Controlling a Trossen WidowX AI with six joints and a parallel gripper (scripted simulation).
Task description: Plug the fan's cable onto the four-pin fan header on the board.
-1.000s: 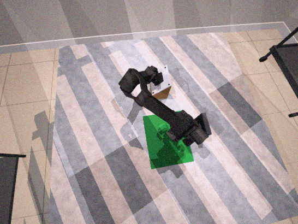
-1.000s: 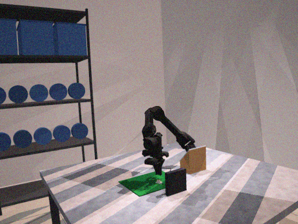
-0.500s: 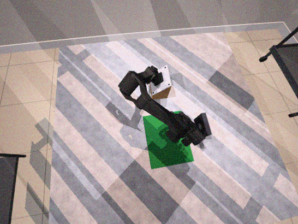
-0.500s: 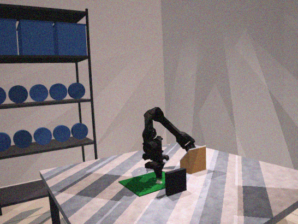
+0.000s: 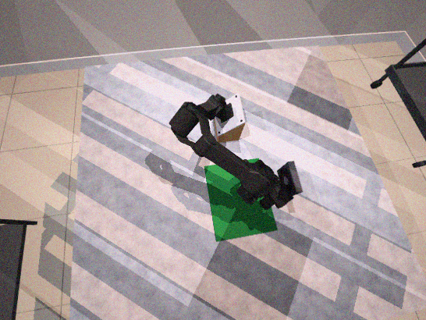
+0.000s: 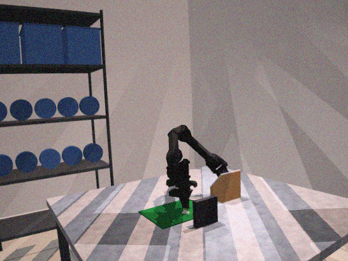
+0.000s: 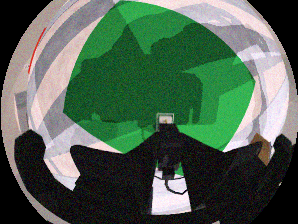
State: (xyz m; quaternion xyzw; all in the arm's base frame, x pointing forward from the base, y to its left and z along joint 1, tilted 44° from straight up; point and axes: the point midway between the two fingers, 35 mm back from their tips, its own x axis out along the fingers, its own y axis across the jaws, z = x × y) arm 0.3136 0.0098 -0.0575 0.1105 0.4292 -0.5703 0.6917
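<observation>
My gripper tip is now 40 mm above the pale plug and 10 mm to the right of it. From my gripper tip the other things lie so: green board (60 mm below, 40 mm to the right, 20 mm ahead); black fan (150 mm to the left, 20 mm above, 10 mm behind).
</observation>
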